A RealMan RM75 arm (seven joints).
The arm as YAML. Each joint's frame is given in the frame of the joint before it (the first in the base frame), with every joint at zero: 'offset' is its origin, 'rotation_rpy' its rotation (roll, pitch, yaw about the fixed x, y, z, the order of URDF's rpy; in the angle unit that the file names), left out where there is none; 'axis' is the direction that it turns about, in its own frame. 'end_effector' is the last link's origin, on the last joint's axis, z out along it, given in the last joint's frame.
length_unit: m
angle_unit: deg
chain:
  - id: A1
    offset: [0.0, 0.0, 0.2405]
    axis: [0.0, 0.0, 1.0]
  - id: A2
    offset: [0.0, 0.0, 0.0]
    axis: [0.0, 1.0, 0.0]
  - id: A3
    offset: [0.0, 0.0, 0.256]
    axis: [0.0, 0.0, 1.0]
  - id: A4
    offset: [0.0, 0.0, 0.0]
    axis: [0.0, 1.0, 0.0]
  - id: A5
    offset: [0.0, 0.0, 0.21]
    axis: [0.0, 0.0, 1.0]
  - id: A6
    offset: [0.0, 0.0, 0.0]
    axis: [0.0, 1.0, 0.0]
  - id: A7
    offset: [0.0, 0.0, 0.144]
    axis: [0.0, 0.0, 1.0]
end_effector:
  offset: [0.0, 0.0, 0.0]
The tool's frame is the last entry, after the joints.
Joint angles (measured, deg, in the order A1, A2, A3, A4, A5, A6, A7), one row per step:
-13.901 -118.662 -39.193 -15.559 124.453 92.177 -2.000
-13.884 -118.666 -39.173 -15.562 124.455 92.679 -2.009
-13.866 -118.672 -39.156 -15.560 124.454 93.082 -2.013
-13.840 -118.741 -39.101 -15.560 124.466 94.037 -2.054
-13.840 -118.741 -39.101 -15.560 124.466 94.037 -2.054
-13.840 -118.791 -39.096 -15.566 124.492 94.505 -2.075
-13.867 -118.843 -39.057 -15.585 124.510 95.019 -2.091
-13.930 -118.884 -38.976 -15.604 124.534 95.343 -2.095
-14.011 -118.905 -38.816 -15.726 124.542 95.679 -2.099
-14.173 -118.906 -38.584 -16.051 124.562 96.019 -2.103
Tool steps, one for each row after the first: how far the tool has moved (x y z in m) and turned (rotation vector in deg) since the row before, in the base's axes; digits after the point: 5 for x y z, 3 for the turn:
0.00082 -0.00059 0.00072 0.308 -0.059 -0.373
0.00063 -0.00051 0.00056 0.248 -0.044 -0.291
0.00183 -0.00122 0.00092 0.541 -0.182 -0.730
0.00000 0.00000 0.00000 0.000 0.000 0.000
0.00104 -0.00054 0.00036 0.267 -0.109 -0.376
0.00131 -0.00046 0.00034 0.277 -0.118 -0.455
0.00118 -0.00010 -0.00002 0.119 -0.067 -0.371
0.00163 0.00004 -0.00015 0.086 -0.124 -0.482
0.00273 0.00060 -0.00040 0.046 -0.256 -0.718

